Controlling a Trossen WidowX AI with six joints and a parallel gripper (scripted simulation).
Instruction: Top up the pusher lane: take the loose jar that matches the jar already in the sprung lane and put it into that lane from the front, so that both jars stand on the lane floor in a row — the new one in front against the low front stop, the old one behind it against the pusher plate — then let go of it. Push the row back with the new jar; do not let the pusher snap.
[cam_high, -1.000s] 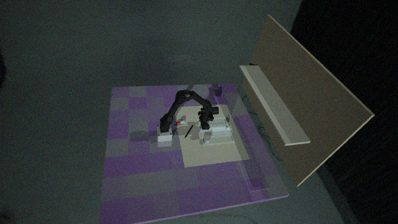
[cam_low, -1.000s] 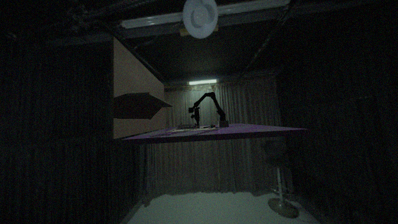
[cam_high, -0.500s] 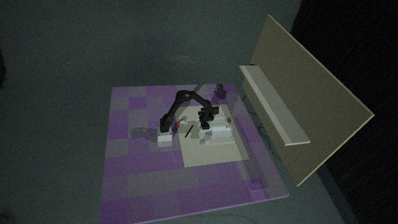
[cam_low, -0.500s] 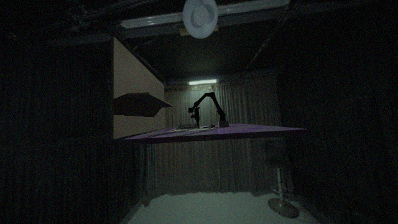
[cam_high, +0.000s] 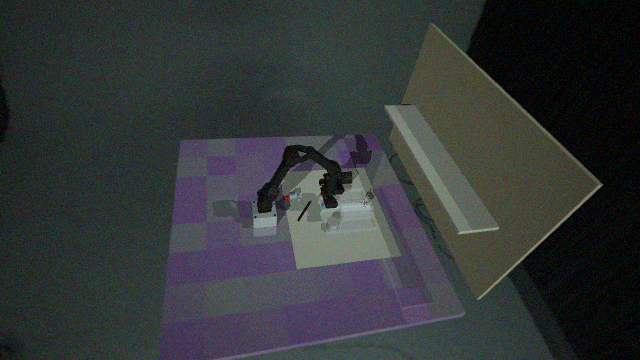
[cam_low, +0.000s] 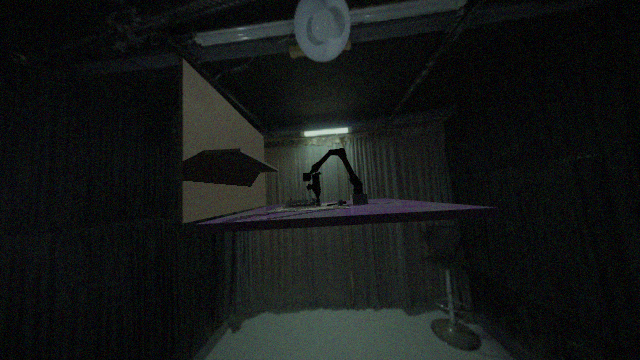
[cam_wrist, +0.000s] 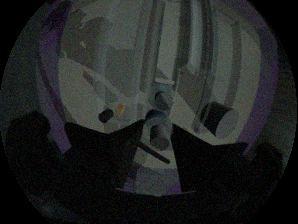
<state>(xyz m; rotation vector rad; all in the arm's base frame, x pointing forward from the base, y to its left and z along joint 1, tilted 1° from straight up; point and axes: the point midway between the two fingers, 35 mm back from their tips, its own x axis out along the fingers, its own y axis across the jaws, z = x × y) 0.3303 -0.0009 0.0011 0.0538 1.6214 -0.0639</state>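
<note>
Right now my gripper tip is 6 cm short of the cream mat, 5 cm above it and 2 cm to the left of it. The rest, counted from my gripper tip: shelf: 51 cm ahead, 32 cm above, 5 cm to the right; then pale pusher-lane fixture: 14 cm ahead, 3 cm to the right, 3 cm below; then black stick: 11 cm behind, 4 cm below.
</note>
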